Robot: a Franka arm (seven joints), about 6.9 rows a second.
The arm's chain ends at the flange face. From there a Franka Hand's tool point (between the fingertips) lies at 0.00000 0.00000 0.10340 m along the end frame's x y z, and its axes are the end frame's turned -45 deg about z.
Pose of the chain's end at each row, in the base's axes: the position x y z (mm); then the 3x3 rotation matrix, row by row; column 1 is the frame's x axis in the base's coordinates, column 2 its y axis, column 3 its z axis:
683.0 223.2 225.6; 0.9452 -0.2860 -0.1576; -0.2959 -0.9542 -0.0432; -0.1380 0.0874 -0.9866
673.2 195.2 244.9; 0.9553 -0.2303 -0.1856; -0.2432 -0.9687 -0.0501; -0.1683 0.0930 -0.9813
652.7 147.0 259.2; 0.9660 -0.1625 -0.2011; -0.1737 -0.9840 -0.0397; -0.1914 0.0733 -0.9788
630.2 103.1 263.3; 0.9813 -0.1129 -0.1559; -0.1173 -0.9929 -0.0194; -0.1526 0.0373 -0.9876
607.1 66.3 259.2; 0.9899 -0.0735 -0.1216; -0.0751 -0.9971 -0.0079; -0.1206 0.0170 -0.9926
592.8 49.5 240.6; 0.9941 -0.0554 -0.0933; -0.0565 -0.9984 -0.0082; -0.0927 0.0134 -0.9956
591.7 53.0 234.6; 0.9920 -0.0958 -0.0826; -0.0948 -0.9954 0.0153; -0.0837 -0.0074 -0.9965
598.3 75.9 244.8; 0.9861 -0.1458 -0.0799; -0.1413 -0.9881 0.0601; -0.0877 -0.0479 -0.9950
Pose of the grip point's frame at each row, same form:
666.7 218.7 123.6; 0.8706 0.4661 -0.1576; 0.4655 -0.8840 -0.0432; -0.1594 -0.0358 -0.9866
654.0 190.0 143.4; 0.8383 0.5127 -0.1856; 0.5130 -0.8569 -0.0501; -0.1848 -0.0532 -0.9813
631.9 142.9 158.0; 0.7980 0.5682 -0.2011; 0.5730 -0.8186 -0.0397; -0.1872 -0.0835 -0.9788
614.1 101.1 161.2; 0.7737 0.6141 -0.1559; 0.6191 -0.7850 -0.0194; -0.1343 -0.0815 -0.9876
594.5 65.5 156.6; 0.7519 0.6480 -0.1216; 0.6520 -0.7582 -0.0079; -0.0973 -0.0733 -0.9926
583.2 48.7 137.7; 0.7421 0.6638 -0.0933; 0.6660 -0.7459 -0.0082; -0.0750 -0.0561 -0.9956
583.2 54.6 131.6; 0.7692 0.6337 -0.0826; 0.6368 -0.7709 0.0153; -0.0540 -0.0644 -0.9965
590.0 82.1 141.9; 0.8004 0.5942 -0.0799; 0.5988 -0.7986 0.0601; -0.0281 -0.0959 -0.9950

